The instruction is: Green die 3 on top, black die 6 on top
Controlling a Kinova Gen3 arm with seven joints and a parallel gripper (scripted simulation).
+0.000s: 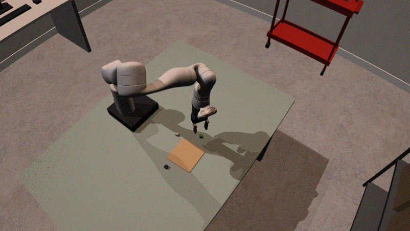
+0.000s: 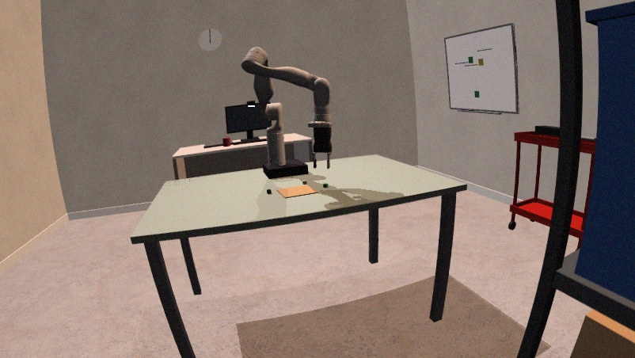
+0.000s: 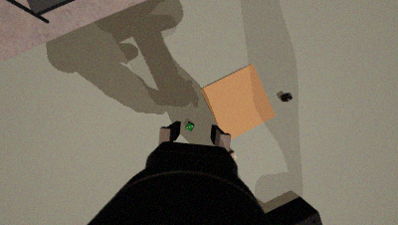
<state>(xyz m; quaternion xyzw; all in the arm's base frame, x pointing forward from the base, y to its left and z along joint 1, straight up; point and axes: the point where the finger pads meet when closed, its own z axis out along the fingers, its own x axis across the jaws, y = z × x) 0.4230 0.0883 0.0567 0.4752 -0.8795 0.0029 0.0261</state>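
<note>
The green die lies 10 cm below my hand and 1 cm to the left of it. Also, from my hand: white die: 11 cm behind, 10 cm below, 4 cm to the right; black die: 23 cm to the right, 10 cm below, 5 cm behind; orange mat: 12 cm to the right, 10 cm below, 1 cm behind.
</note>
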